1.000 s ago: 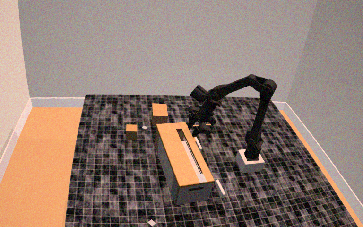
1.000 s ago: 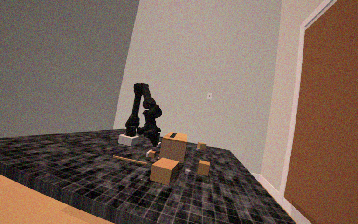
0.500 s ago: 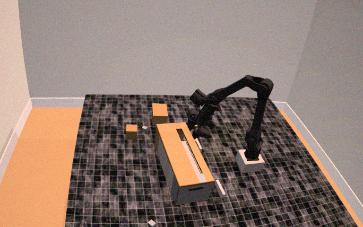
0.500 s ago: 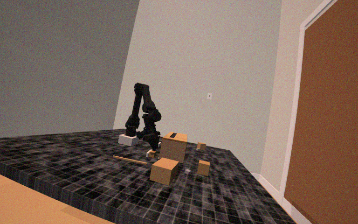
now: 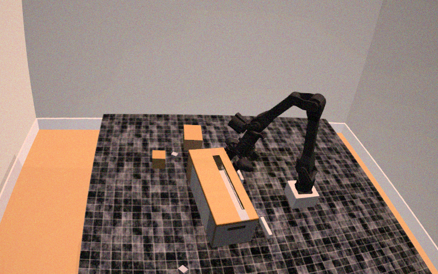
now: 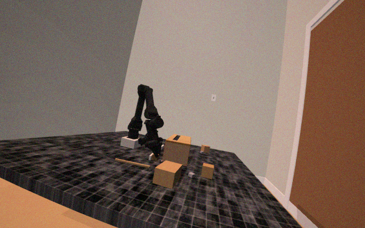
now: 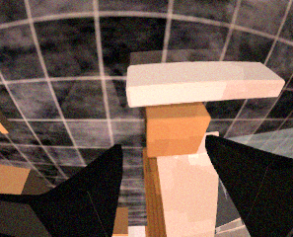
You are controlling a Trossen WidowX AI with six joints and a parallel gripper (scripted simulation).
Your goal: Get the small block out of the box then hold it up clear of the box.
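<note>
Right now the orange block is 2 cm behind my gripper tip and 1 cm below it. The rest, counted from my gripper tip: long box 19 cm to the left, 4 cm above, 3 cm ahead; then thin stick 15 cm to the right, 7 cm behind, 2 cm below.
</note>
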